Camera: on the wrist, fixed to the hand. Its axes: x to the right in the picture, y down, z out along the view.
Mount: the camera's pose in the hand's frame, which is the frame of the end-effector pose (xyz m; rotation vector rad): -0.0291 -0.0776 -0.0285 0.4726 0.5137 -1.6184
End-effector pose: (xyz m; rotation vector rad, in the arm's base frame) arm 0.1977 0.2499 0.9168 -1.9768 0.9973 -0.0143
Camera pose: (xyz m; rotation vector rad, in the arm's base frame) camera 0.2170 0.2699 0.9999 -1.8077 -0.5427 -1.5076
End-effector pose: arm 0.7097 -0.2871 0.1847 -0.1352 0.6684 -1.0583
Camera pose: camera 0.6253 -0.2957 0.2068 0.0496 0.6875 -2.8460
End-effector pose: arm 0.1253 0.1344 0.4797 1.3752 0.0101 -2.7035
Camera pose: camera 0.1575 0.2158 0.4830 -1.1112 -0.3374 1.1257
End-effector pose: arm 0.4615 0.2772 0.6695 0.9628 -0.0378 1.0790
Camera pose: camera 0.4936 0.2658 0.5887 0.7385 1.2546 -0.2509
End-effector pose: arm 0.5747 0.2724 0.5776 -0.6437 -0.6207 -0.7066
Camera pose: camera 0.5078 0.2175 0.5635 0.6586 -0.7060 -2.0406
